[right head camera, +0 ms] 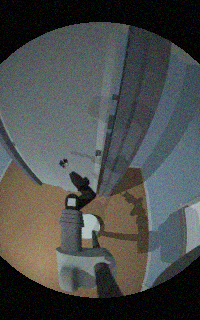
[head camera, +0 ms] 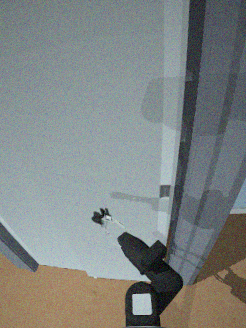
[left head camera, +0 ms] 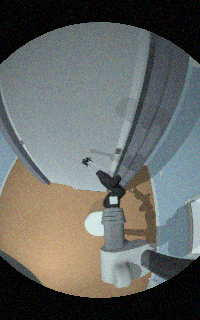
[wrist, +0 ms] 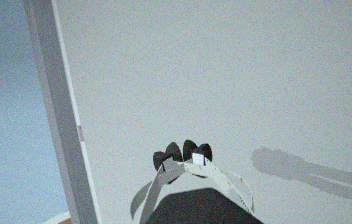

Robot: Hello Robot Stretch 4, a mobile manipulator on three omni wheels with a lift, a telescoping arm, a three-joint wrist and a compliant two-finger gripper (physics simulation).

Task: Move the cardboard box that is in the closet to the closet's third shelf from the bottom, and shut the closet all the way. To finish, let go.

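Seen in the pictures: gripper, fingertip midpoint: (right head camera: 61, 159) (head camera: 97, 211) (left head camera: 84, 158) (wrist: 182, 153); robot's base at its link origin: (right head camera: 86, 225) (left head camera: 97, 222).
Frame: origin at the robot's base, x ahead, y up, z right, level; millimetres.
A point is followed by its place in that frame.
A large pale, flat closet door panel (head camera: 75, 125) {x 599, y 1338, z -180 mm} (left head camera: 75, 90) {x 599, y 1474, z -185 mm} (right head camera: 60, 100) {x 594, y 1433, z -123 mm} (wrist: 200, 75) {x 599, y 1165, z -182 mm} fills the space between two grey upright side parts. The cardboard box and the shelves do not show in these views. My gripper (head camera: 101, 216) {x 466, y 1070, z -139 mm} (left head camera: 87, 161) (right head camera: 64, 163) (wrist: 182, 153) {x 466, y 1070, z -139 mm} is shut with its dark fingertips close together and nothing between them. It is in front of the panel's lower part. How far it is from the panel, or whether it touches, I cannot tell. The shadow of my gripper falls on the panel at the right of the wrist view.
The right grey upright (head camera: 215, 100) {x 532, y 1403, z 227 mm} (left head camera: 160, 85) {x 531, y 1588, z 238 mm} (right head camera: 142, 85) {x 540, y 1564, z 288 mm} stands beside my wrist. The left one (head camera: 15, 245) {x 684, y 393, z -977 mm} (left head camera: 17, 140) {x 699, y 1083, z -976 mm} (right head camera: 17, 155) {x 686, y 845, z -977 mm} (wrist: 60, 110) {x 663, y 1158, z -979 mm} is farther off. A white round disc (left head camera: 95, 223) {x 0, y 187, z -41 mm} (right head camera: 90, 226) {x -6, y 187, z 68 mm} shows below my arm, over the orange-brown floor (head camera: 65, 295) {x 467, y -27, z -634 mm}. Blue walls are beyond.
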